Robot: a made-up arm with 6 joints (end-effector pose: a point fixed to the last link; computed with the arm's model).
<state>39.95 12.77 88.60 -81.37 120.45 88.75</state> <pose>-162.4 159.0 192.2 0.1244 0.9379 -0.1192 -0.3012</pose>
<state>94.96 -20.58 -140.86 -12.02 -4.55 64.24</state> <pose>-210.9 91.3 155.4 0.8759 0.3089 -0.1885 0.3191</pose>
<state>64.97 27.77 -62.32 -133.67 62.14 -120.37</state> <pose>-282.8 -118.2 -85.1 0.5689 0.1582 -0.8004 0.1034</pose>
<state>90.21 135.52 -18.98 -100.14 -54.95 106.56</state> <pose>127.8 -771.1 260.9 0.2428 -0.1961 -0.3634 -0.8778</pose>
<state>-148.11 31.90 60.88 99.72 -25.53 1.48</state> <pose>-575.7 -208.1 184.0 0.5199 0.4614 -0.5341 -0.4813</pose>
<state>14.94 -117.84 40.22 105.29 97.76 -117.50</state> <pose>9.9 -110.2 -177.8 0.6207 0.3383 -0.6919 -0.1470</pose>
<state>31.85 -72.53 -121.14 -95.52 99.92 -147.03</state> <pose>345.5 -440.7 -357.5 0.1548 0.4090 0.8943 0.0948</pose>
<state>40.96 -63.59 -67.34 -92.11 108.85 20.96</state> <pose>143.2 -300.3 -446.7 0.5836 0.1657 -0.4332 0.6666</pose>
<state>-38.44 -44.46 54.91 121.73 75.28 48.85</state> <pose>111.0 -63.8 125.8 0.5557 -0.3533 -0.2101 -0.7227</pose>
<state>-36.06 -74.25 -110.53 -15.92 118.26 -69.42</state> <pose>370.6 -412.4 440.4 0.7278 0.2514 0.6035 0.2072</pose>
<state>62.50 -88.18 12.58 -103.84 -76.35 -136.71</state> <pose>558.7 106.5 -495.9 0.2170 -0.2978 0.2014 0.9076</pose>
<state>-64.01 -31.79 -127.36 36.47 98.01 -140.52</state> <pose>-21.1 -121.3 415.3 0.3149 -0.7659 -0.0643 0.5569</pose>
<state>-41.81 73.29 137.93 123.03 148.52 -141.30</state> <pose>103.6 -248.0 537.9 0.6880 0.0707 0.7179 0.0790</pose>
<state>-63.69 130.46 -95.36 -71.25 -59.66 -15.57</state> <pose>-66.4 -874.1 -229.8 0.2033 0.3847 0.7182 -0.5430</pose>
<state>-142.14 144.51 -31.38 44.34 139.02 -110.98</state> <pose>351.2 73.3 61.1 0.0573 -0.5236 0.8457 -0.0858</pose>
